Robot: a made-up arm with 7 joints. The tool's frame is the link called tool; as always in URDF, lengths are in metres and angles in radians. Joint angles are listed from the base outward. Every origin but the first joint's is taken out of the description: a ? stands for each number. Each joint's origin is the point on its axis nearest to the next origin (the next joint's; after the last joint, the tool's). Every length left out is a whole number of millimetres.
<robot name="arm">
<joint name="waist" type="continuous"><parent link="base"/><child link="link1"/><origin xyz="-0.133 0.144 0.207"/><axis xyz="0 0 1"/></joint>
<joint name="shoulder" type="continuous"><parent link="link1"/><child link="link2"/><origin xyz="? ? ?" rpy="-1.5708 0 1.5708"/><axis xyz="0 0 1"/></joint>
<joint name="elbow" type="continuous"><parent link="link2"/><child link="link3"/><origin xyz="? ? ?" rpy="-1.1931 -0.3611 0.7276"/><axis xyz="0 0 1"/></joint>
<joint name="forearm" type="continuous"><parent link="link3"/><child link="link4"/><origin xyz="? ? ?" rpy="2.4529 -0.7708 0.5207"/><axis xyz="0 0 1"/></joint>
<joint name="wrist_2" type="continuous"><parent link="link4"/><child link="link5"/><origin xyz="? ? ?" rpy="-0.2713 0.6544 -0.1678"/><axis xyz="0 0 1"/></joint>
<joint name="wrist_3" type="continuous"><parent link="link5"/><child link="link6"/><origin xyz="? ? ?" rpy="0.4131 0.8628 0.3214"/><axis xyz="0 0 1"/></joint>
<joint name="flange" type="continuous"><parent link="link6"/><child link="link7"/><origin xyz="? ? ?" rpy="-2.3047 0.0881 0.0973"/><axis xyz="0 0 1"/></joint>
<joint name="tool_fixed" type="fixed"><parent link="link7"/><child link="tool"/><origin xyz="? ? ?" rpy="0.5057 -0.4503 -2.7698"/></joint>
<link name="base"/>
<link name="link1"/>
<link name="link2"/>
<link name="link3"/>
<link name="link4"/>
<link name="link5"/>
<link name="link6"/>
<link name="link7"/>
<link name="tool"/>
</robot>
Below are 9 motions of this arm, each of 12 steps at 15 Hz.
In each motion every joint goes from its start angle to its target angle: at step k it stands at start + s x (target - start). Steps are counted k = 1, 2, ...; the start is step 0. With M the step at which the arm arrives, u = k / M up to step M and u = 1 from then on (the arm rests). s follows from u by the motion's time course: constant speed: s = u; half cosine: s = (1 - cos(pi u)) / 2; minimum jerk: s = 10 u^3 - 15 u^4 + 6 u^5.
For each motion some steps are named. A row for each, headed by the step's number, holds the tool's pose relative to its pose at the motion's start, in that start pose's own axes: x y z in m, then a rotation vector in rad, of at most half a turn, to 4 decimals.
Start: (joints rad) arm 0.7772 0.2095 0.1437 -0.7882 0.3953 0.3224 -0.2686
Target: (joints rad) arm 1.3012 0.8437 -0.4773 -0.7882 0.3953 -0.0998 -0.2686
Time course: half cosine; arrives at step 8
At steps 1, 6, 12:
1: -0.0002 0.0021 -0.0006 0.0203 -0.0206 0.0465
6: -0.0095 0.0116 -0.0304 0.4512 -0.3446 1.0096
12: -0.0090 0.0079 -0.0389 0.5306 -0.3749 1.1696

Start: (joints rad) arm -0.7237 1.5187 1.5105 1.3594 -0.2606 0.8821 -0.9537
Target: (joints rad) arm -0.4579 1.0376 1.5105 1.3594 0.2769 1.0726 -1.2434
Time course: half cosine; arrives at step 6
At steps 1, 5, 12:
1: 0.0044 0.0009 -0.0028 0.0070 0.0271 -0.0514
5: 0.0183 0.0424 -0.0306 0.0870 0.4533 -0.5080
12: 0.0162 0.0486 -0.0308 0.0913 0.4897 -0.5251

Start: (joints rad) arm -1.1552 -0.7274 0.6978 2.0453 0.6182 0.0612 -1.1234
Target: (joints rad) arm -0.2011 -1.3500 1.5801 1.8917 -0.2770 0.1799 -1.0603
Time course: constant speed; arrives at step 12
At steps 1, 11, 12:
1: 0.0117 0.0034 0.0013 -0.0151 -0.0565 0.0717
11: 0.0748 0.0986 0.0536 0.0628 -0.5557 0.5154
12: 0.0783 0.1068 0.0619 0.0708 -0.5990 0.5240

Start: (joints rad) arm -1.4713 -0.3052 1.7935 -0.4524 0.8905 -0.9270 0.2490
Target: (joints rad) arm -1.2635 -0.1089 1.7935 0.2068 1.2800 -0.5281 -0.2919
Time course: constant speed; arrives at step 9
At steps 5, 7, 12:
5: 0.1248 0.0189 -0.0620 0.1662 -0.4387 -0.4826
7: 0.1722 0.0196 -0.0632 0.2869 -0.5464 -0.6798
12: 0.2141 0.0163 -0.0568 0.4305 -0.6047 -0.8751

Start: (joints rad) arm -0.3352 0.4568 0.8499 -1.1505 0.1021 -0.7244 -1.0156
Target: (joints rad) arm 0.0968 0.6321 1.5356 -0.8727 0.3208 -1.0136 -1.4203
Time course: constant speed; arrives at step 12
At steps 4, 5, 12:
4: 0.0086 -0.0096 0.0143 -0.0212 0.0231 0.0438
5: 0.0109 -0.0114 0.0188 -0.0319 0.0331 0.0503
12: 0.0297 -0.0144 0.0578 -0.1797 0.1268 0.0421

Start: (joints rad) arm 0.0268 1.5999 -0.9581 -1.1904 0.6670 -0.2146 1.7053
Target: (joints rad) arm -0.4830 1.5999 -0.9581 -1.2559 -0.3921 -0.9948 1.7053
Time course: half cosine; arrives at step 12
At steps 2, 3, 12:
2: -0.0044 0.0034 0.0060 -0.0251 0.0838 0.0043
3: -0.0092 0.0081 0.0138 -0.0507 0.1834 0.0080
12: 0.0012 0.0988 0.1475 0.0009 1.2201 0.0184

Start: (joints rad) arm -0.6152 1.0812 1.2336 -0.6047 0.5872 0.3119 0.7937
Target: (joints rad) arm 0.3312 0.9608 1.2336 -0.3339 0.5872 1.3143 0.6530
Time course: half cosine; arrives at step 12
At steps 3, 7, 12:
3: 0.0248 0.0003 0.0045 -0.0139 -0.1155 -0.2183
7: 0.0762 -0.0369 0.0533 -0.0274 -0.5754 -0.8590
12: 0.0624 -0.0719 0.1177 0.0212 -0.9991 -1.2441

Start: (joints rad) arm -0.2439 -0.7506 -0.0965 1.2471 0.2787 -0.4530 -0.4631
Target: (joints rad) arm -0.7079 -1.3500 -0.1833 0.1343 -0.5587 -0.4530 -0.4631
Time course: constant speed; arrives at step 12
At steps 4, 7, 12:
4: 0.0477 -0.0927 0.0653 -0.6423 0.0640 0.5255
7: 0.1032 -0.0990 0.1400 -1.1351 0.1670 0.9009
12: 0.1775 0.0120 0.2155 -1.9599 0.4907 1.4711

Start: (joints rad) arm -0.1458 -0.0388 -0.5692 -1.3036 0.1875 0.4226 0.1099
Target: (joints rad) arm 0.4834 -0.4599 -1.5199 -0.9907 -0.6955 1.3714 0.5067
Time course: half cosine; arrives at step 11
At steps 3, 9, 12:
3: 0.0392 -0.0009 0.0163 0.0712 -0.2433 -0.0765
9: -0.0003 -0.0619 0.1437 0.7237 -1.3827 -0.3814
12: -0.0234 -0.0729 0.1407 0.8256 -1.5075 -0.4062

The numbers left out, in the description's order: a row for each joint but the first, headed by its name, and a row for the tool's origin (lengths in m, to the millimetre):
shoulder: 0.017 -0.023 0
elbow: 0.009 0.039 0
forearm: -0.049 -0.017 0
wrist_2: -0.007 0.017 0
wrist_3: -0.049 -0.28 0
flange: 0.001 0.077 0
tool: 0.096 -0.106 0

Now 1 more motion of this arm.
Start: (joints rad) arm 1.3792 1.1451 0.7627 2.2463 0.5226 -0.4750 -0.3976
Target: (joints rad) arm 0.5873 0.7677 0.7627 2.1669 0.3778 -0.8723 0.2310
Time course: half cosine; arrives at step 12
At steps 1, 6, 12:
1: -0.0021 0.0005 -0.0003 0.0176 -0.0020 0.0167
6: -0.0508 -0.0078 -0.0329 0.4347 -0.1575 0.5249
12: -0.0518 -0.0279 -0.1262 0.6187 -0.4855 1.0913

